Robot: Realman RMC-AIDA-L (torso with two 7-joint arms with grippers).
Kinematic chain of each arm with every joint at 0, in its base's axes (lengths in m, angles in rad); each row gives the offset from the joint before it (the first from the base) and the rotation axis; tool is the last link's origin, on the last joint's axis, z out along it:
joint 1: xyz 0 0 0.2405 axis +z
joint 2: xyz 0 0 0 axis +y
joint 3: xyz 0 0 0.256 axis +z
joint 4: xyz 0 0 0 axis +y
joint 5: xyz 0 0 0.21 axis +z
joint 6: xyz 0 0 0 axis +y
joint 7: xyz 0 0 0.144 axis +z
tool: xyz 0 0 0
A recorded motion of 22 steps. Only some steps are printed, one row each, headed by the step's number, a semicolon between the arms.
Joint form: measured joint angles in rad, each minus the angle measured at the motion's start. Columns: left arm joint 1, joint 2, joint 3, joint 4, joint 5, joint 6, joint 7; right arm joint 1, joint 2, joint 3, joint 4, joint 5, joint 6, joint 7.
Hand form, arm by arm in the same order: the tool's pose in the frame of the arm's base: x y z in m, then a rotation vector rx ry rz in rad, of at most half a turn. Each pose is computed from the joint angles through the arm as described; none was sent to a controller.
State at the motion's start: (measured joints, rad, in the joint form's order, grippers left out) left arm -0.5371 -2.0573 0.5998 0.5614 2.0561 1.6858 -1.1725; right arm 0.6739 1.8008 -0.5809 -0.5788 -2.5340 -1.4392 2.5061
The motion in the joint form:
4: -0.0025 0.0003 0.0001 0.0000 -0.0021 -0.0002 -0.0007; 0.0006 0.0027 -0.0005 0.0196 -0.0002 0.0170 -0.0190
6: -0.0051 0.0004 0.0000 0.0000 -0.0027 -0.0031 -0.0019; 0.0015 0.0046 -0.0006 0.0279 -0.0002 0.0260 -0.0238
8: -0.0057 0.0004 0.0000 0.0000 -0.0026 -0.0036 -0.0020; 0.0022 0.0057 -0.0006 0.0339 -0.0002 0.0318 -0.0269
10: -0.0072 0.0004 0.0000 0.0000 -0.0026 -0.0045 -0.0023; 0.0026 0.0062 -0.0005 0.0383 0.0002 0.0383 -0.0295
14: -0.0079 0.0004 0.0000 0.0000 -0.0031 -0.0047 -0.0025; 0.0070 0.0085 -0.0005 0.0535 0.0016 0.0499 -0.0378
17: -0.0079 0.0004 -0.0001 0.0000 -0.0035 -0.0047 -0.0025; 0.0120 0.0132 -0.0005 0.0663 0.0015 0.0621 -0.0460
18: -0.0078 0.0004 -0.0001 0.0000 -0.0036 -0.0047 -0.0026; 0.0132 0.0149 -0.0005 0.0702 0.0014 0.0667 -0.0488
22: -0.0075 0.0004 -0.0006 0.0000 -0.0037 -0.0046 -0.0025; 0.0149 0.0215 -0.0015 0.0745 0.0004 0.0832 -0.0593
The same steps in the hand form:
4: -0.2648 0.3112 -0.0013 -2.8048 -0.4196 -0.7890; 0.3357 0.3720 0.0977 -2.0140 1.8893 0.1222
6: -0.2642 0.3123 -0.0013 -2.8034 -0.4186 -0.7877; 0.3364 0.3721 0.0954 -2.0144 1.8883 0.1222
8: -0.2641 0.3125 -0.0013 -2.8034 -0.4181 -0.7873; 0.3369 0.3720 0.0939 -2.0148 1.8882 0.1221
10: -0.2637 0.3130 -0.0013 -2.8035 -0.4167 -0.7868; 0.3374 0.3723 0.0931 -2.0133 1.8863 0.1229
14: -0.2634 0.3132 -0.0012 -2.8032 -0.4160 -0.7873; 0.3372 0.3729 0.0893 -2.0192 1.8847 0.1244
17: -0.2634 0.3133 -0.0012 -2.8028 -0.4160 -0.7878; 0.3365 0.3738 0.0848 -2.0264 1.8813 0.1247
18: -0.2634 0.3133 -0.0012 -2.8027 -0.4162 -0.7879; 0.3365 0.3740 0.0834 -2.0281 1.8799 0.1248
22: -0.2635 0.3132 -0.0011 -2.8020 -0.4166 -0.7883; 0.3367 0.3750 0.0799 -2.0321 1.8658 0.1232

